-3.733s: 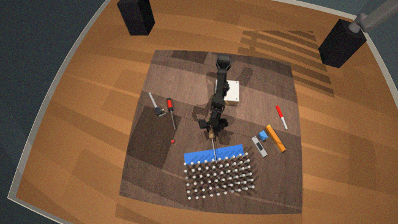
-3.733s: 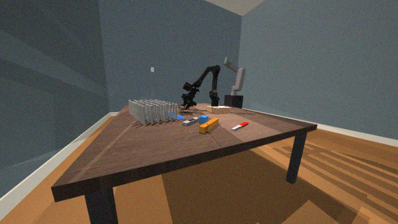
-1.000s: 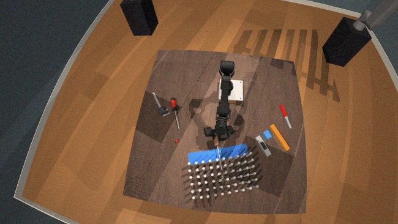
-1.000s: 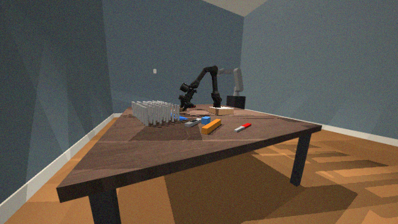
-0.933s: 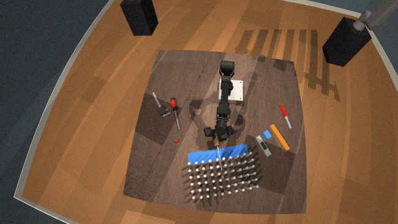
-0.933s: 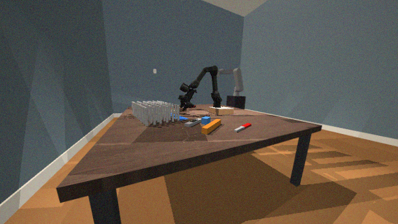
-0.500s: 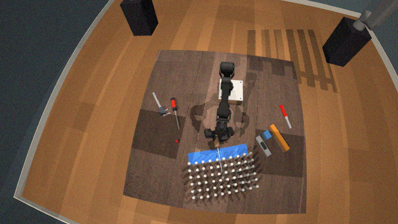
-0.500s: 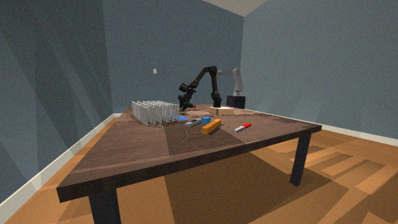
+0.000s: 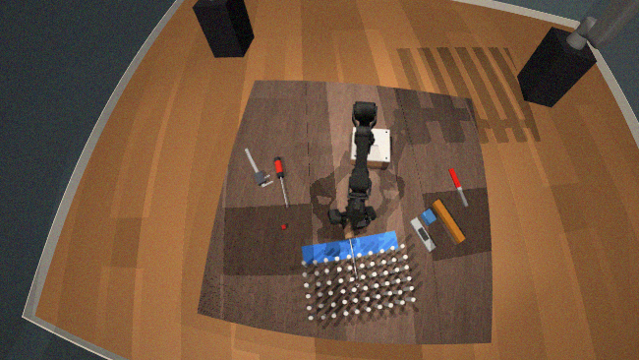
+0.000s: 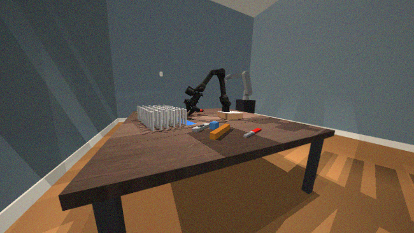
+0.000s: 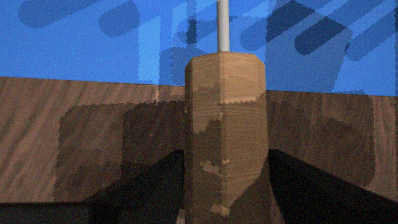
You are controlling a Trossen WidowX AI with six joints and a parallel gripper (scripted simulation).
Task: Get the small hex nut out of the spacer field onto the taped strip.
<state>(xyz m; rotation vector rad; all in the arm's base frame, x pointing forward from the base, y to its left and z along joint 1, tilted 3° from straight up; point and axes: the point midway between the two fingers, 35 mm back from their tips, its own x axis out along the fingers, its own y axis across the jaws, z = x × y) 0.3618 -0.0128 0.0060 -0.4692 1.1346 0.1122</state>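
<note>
The blue taped strip lies 8 cm ahead of my gripper tip, 3 cm to the left of it and 3 cm below it. Round my gripper tip: small red cube (27 cm to the right, 4 cm ahead, 3 cm below); then wooden-handled tool (10 cm ahead, 3 cm to the left, 1 cm below); then grey block (33 cm to the left, 2 cm below, 2 cm behind).
</note>
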